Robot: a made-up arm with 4 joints. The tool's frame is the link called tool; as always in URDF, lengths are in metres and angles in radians. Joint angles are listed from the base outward.
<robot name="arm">
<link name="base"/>
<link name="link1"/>
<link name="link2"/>
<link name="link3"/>
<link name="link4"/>
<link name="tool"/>
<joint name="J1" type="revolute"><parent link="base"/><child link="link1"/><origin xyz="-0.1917 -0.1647 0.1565" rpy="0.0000 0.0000 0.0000"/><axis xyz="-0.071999 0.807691 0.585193"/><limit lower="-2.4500" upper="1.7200"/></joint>
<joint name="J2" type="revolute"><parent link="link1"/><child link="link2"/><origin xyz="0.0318 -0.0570 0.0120" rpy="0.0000 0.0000 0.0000"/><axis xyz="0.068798 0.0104 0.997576"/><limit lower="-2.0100" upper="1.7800"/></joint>
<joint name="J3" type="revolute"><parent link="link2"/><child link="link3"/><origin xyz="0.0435 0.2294 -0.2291" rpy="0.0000 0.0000 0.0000"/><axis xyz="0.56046 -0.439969 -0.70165"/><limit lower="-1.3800" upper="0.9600"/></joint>
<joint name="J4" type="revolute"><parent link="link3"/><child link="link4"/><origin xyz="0.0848 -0.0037 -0.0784" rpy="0.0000 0.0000 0.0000"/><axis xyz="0 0 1"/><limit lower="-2.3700" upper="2.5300"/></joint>
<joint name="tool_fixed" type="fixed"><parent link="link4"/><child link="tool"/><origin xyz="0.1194 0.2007 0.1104" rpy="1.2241 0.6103 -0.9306"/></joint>
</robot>
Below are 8 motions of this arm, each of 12 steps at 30 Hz.
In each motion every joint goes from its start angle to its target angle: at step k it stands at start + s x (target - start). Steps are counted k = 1, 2, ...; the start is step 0. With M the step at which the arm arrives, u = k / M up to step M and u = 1 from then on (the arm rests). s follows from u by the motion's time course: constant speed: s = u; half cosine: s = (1 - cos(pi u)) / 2; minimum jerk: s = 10 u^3 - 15 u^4 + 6 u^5.
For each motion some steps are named. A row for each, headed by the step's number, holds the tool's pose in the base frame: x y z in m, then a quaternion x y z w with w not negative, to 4 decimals.
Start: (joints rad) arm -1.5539 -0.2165 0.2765 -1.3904
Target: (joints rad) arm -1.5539 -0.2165 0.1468 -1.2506
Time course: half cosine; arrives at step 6
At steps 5, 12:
5: -0.0378 -0.4880 0.4008 -0.5865 0.4722 0.3533 0.5552
12: -0.0353 -0.4872 0.4044 -0.5884 0.4762 0.3554 0.5484

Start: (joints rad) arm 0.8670 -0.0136 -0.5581 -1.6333
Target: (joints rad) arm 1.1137 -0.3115 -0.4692 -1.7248
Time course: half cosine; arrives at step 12
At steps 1, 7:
1: -0.1523 0.0801 -0.2526 0.1802 -0.2643 -0.6951 0.6438
7: -0.1559 0.0123 -0.2807 0.1079 -0.3241 -0.7101 0.6156

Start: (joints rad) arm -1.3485 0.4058 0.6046 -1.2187
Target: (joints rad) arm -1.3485 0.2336 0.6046 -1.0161
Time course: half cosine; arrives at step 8
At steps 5, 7, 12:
5: 0.0391 -0.3225 0.3656 -0.7644 0.4116 0.3374 0.3639
7: 0.0363 -0.3280 0.3739 -0.7640 0.4212 0.3290 0.3615
12: 0.0359 -0.3288 0.3750 -0.7639 0.4225 0.3278 0.3612

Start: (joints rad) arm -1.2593 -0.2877 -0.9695 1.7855
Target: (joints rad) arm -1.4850 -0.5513 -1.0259 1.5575
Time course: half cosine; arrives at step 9
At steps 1, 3, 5, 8, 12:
1: 0.0265 -0.0658 0.1577 0.3399 0.2074 -0.0607 0.9153
3: 0.0424 -0.0749 0.1774 0.3775 0.1629 -0.0916 0.9069
5: 0.0638 -0.0937 0.2105 0.4337 0.0942 -0.1361 0.8857
8: 0.0820 -0.1224 0.2514 0.4947 0.0169 -0.1821 0.8496
12: 0.0831 -0.1250 0.2547 0.4993 0.0109 -0.1855 0.8463

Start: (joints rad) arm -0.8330 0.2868 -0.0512 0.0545
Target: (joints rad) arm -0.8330 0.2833 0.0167 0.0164
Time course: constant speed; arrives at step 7
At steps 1, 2, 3, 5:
1: 0.1880 0.1413 0.1775 0.7066 -0.2783 -0.3274 0.5622
2: 0.1885 0.1389 0.1805 0.7098 -0.2807 -0.3287 0.5562
3: 0.1889 0.1364 0.1836 0.7129 -0.2831 -0.3299 0.5503
5: 0.1896 0.1314 0.1895 0.7191 -0.2877 -0.3323 0.5383

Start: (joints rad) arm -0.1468 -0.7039 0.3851 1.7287
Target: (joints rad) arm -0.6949 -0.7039 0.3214 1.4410
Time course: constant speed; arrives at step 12
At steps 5, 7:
5: 0.1227 0.0205 0.0500 0.6346 -0.1068 -0.1965 0.7397
7: 0.1475 0.0025 0.0808 0.6471 -0.1572 -0.2076 0.7166

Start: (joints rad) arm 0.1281 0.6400 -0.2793 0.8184
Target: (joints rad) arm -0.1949 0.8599 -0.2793 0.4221
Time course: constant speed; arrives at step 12
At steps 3, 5, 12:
3: -0.4441 0.1621 -0.0369 0.3654 0.4409 0.0695 0.8169
5: -0.4319 0.1745 -0.0472 0.3792 0.4076 0.0560 0.8288
12: -0.3801 0.2126 -0.0789 0.4263 0.2866 0.0102 0.8579

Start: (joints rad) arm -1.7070 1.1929 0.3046 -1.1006
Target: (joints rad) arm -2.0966 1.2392 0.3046 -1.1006
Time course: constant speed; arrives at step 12
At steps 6, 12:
6: 0.0631 -0.0752 0.3735 0.8028 -0.5719 -0.1675 0.0215
12: 0.0380 -0.1006 0.4068 -0.7797 0.6160 0.1088 0.0271

